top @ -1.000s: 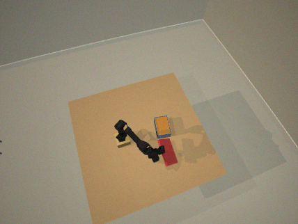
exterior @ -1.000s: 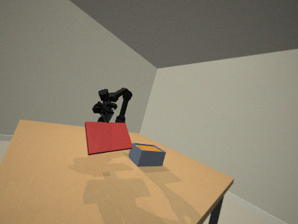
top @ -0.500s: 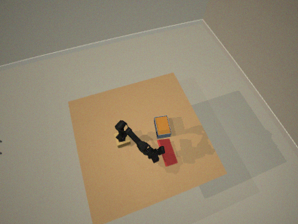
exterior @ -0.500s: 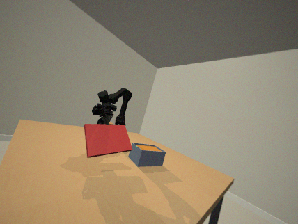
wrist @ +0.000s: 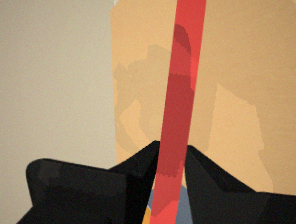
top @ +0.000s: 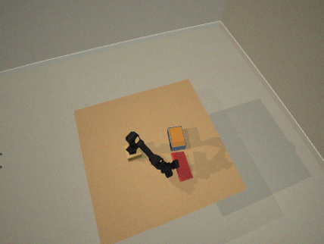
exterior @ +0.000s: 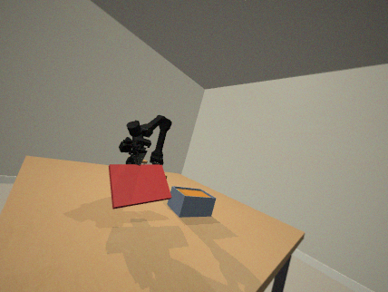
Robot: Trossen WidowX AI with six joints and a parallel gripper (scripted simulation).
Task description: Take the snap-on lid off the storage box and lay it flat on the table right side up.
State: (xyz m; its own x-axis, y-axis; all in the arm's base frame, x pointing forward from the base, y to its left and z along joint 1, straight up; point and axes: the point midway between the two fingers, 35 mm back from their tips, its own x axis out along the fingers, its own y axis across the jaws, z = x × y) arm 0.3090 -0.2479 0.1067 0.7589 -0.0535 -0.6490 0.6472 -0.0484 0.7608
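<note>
Right now my gripper tip is 60 mm short of the red lid, 50 mm above it and 10 mm to the right of it. Also, from my gripper tip: blue storage box 300 mm to the left, 120 mm below, 90 mm ahead.
</note>
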